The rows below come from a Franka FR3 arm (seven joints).
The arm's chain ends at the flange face. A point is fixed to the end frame.
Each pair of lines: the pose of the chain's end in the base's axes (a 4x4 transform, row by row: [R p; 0 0 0 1], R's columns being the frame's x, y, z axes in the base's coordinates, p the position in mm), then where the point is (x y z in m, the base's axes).
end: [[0.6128 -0.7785 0.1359 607.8], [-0.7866 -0.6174 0.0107 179.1], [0.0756 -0.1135 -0.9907 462.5], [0 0 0 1]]
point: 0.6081 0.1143 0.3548
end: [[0.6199 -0.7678 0.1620 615.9], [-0.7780 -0.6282 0.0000 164.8], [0.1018 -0.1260 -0.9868 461.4], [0 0 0 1]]
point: 0.6198 0.0987 0.3546
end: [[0.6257 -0.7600 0.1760 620.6], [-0.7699 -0.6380 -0.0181 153.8], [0.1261 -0.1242 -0.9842 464.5], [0 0 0 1]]
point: 0.6266 0.0856 0.3591
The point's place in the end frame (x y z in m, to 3 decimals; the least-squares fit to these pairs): 0.043 0.052 0.106
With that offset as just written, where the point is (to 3 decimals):
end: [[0.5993 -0.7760 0.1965 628.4], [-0.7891 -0.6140 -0.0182 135.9], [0.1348 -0.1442 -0.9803 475.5], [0 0 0 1]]
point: 0.635 0.068 0.370
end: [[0.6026 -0.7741 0.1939 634.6], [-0.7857 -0.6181 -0.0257 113.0], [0.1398 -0.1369 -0.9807 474.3], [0 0 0 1]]
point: 0.641 0.044 0.369
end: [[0.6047 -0.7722 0.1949 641.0], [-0.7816 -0.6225 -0.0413 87.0], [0.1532 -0.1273 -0.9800 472.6], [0 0 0 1]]
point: 0.648 0.017 0.369
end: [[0.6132 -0.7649 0.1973 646.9], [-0.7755 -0.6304 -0.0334 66.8], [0.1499 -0.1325 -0.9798 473.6], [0 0 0 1]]
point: 0.654 -0.003 0.369
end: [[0.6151 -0.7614 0.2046 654.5], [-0.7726 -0.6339 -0.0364 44.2], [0.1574 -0.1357 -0.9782 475.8], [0 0 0 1]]
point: 0.663 -0.026 0.372
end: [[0.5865 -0.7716 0.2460 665.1], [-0.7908 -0.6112 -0.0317 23.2], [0.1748 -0.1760 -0.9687 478.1], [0 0 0 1]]
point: 0.676 -0.046 0.374
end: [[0.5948 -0.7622 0.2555 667.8], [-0.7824 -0.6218 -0.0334 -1.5], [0.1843 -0.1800 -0.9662 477.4], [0 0 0 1]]
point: 0.681 -0.071 0.374
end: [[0.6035 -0.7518 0.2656 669.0], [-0.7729 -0.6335 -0.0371 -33.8], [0.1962 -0.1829 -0.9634 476.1], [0 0 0 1]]
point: 0.684 -0.104 0.373
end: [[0.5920 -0.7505 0.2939 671.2], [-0.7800 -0.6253 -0.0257 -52.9], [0.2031 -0.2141 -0.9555 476.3], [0 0 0 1]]
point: 0.689 -0.122 0.373
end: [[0.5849 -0.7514 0.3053 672.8], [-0.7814 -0.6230 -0.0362 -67.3], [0.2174 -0.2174 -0.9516 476.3], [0 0 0 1]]
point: 0.691 -0.137 0.373
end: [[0.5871 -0.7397 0.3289 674.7], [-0.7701 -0.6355 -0.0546 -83.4], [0.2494 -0.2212 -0.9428 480.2], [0 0 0 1]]
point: 0.696 -0.155 0.379
